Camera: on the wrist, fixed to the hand. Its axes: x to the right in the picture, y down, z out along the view.
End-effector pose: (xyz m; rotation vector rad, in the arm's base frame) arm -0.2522 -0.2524 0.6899 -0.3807 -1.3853 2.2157
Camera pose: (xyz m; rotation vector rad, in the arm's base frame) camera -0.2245 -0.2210 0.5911 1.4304 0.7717 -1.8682
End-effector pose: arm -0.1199 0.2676 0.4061 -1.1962 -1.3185 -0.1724
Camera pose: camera -0.0223 0.2345 0.3762 -1.8971 0.0180 0.6721
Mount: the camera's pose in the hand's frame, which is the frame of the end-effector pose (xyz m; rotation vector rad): -0.0086 0.0699 -0.0809 -0.1279 0.2322 1.4972
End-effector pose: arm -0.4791 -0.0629 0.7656 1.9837 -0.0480 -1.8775
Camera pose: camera -0.3845 -0.1029 0.7965 1.2795 -0.9882 -0.6271
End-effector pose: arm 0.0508 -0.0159 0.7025 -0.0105 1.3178 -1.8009
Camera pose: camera 0.0621 0.0480 0.6171 0.8895 1.0375 -0.4294
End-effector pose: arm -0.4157 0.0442 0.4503 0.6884 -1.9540 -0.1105
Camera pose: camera -0.3732 0.1243 0.5077 -0.8891 -1.7531 0.7127
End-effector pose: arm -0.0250 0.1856 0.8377 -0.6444 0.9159 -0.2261
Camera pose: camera -0.1003 0.2107 0.7656 0.0819 1.4165 1.1187
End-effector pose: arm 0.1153 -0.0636 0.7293 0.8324 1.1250 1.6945
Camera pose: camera 0.0252 -0.1094 0.7652 -1.2970 -0.3121 -2.4733
